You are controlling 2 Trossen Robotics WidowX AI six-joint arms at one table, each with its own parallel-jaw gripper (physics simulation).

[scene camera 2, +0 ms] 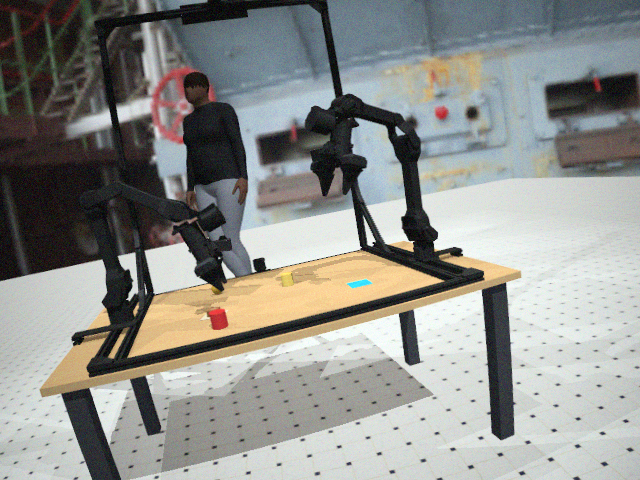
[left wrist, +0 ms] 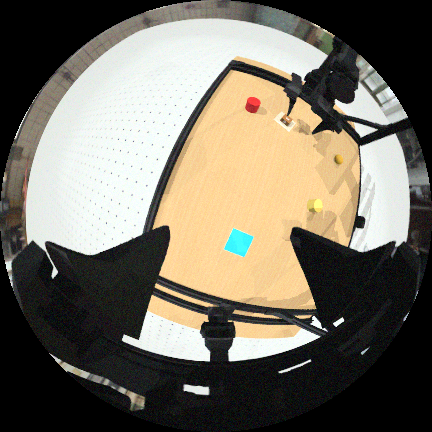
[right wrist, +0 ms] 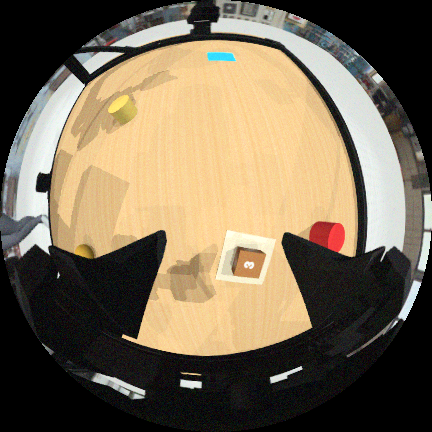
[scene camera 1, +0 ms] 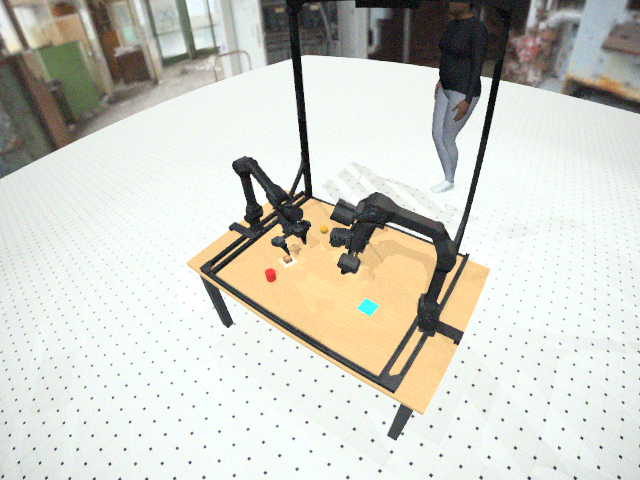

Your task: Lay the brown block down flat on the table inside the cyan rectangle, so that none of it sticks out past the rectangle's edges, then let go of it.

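Pixels of known places: left gripper, between the fingertips: (scene camera 2: pixel 334 195) (left wrist: pixel 233 232); right gripper, between the fingertips: (scene camera 2: pixel 224 287) (left wrist: pixel 299 124) (right wrist: pixel 226 237) (scene camera 1: pixel 297 250); left arm's base, origin of its link: (scene camera 2: pixel 425 258) (left wrist: pixel 217 313) (right wrist: pixel 201 33) (scene camera 1: pixel 427 325); right arm's base, origin of its link: (scene camera 2: pixel 122 322) (left wrist: pixel 305 90) (scene camera 1: pixel 256 228).
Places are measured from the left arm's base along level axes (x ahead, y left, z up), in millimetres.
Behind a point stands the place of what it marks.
Observation:
The brown block (scene camera 1: pixel 287 258) {x 634, y -215, z 0 mm} (left wrist: pixel 286 120) {x 625, y -214, z 0 mm} (right wrist: pixel 250 263) {x 636, y -217, z 0 mm}, marked with a white 3, sits on a cream square (right wrist: pixel 223 274) {x 642, y -252, z -18 mm}. In scene camera 2 I cannot make it out behind the red cylinder. The cyan rectangle (scene camera 1: pixel 367 306) {x 239, y -54, z -18 mm} (scene camera 2: pixel 359 283) {x 238, y -51, z -18 mm} (left wrist: pixel 238 243) {x 235, y -52, z -18 mm} (right wrist: pixel 221 56) {x 244, y -53, z -18 mm} lies bare on the table, far from the block. My right gripper (scene camera 1: pixel 296 248) {x 585, y -229, z 49 mm} (left wrist: pixel 299 124) {x 585, y -229, z 49 mm} (right wrist: pixel 226 237) {x 585, y -229, z 49 mm} is open and low over the block's area; in its wrist view the block shows between the fingers, nearer the right-hand one. My left gripper (scene camera 2: pixel 334 194) {x 313, y 0, z 256 mm} (left wrist: pixel 233 232) {x 313, y 0, z 256 mm} is open and empty, high above the table.
A red cylinder (scene camera 1: pixel 270 274) {x 657, y -85, z 23 mm} (scene camera 2: pixel 218 318) {x 673, y -79, z 10 mm} (left wrist: pixel 253 105) {x 645, y -96, z 20 mm} (right wrist: pixel 327 237) {x 654, y -116, z 22 mm} stands near the block. A yellow cylinder (scene camera 2: pixel 286 279) {x 359, y -272, z 4 mm} (left wrist: pixel 315 205) {x 346, y -277, z 20 mm} (right wrist: pixel 123 109) {x 366, y -282, z 11 mm} and an orange ball (scene camera 1: pixel 324 228) {x 527, y -438, z 14 mm} (left wrist: pixel 338 159) {x 525, y -435, z 11 mm} (right wrist: pixel 84 251) {x 530, y -431, z 8 mm} are toward the table's far side. Black rails frame the table.

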